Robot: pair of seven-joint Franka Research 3 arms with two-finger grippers.
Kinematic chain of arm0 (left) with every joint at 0, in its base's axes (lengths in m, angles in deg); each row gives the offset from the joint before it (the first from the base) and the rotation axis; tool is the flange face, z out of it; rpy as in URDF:
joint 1: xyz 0 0 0.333 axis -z
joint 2: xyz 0 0 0 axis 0.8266 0.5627 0
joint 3: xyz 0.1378 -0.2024 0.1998 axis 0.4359 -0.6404 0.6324
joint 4: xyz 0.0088 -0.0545 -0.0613 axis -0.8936 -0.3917 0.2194
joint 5: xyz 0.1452 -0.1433 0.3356 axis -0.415 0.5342 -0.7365
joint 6: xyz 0 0 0 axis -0.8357 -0.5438 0.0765
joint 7: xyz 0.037 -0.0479 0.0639 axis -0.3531 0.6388 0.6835
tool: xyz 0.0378 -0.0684 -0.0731 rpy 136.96 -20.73 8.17
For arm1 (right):
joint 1: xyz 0 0 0.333 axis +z
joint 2: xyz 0 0 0 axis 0.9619 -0.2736 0
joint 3: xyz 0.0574 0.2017 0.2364 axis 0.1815 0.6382 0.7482
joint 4: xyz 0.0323 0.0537 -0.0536 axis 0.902 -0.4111 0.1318
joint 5: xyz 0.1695 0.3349 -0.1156 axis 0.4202 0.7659 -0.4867
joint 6: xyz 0 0 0 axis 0.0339 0.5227 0.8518
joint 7: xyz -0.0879 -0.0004 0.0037 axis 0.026 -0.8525 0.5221
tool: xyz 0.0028 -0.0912 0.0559 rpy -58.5 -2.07 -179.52
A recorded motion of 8 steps. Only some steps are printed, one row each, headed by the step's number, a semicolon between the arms.
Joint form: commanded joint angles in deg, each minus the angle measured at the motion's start. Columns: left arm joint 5, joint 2, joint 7, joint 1, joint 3, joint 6, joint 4; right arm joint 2, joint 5, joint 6, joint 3, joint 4, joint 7, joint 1.
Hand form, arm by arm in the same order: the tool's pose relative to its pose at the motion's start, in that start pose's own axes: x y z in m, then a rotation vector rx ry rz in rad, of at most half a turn. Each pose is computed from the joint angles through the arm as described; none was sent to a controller.
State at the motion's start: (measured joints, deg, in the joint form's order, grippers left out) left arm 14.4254 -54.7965 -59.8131 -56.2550 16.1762 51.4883 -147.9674; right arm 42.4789 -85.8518 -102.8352 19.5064 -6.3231 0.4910 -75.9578
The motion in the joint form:
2: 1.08 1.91 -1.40 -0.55 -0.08 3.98 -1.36; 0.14 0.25 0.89 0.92 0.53 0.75 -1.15
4: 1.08 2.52 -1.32 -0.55 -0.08 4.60 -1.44; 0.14 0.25 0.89 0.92 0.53 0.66 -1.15
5: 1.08 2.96 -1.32 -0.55 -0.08 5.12 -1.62; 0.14 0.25 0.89 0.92 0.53 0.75 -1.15
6: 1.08 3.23 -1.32 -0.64 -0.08 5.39 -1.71; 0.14 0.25 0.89 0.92 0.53 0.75 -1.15
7: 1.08 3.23 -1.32 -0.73 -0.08 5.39 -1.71; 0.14 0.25 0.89 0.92 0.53 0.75 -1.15
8: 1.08 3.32 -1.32 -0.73 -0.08 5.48 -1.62; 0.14 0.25 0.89 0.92 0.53 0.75 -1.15
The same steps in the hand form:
2: -0.0030 -0.0048 0.0191 -0.0075 0.0135 -0.0002; -0.0032 0.0014 -0.0038 0.0040 -0.0040 0.0161
4: -0.0030 -0.0049 0.0238 -0.0072 0.0122 -0.0020; -0.0032 0.0014 -0.0038 0.0040 -0.0040 0.0145
5: -0.0037 -0.0050 0.0279 -0.0069 0.0104 -0.0023; -0.0032 0.0014 -0.0038 0.0040 -0.0040 0.0161
6: -0.0042 -0.0059 0.0303 -0.0067 0.0089 -0.0041; -0.0032 0.0014 -0.0038 0.0040 -0.0040 0.0161
7: -0.0042 -0.0066 0.0303 -0.0065 0.0089 -0.0056; -0.0032 0.0014 -0.0038 0.0040 -0.0040 0.0161
8: -0.0036 -0.0067 0.0303 -0.0064 0.0105 -0.0056; -0.0032 0.0014 -0.0038 0.0040 -0.0040 0.0161

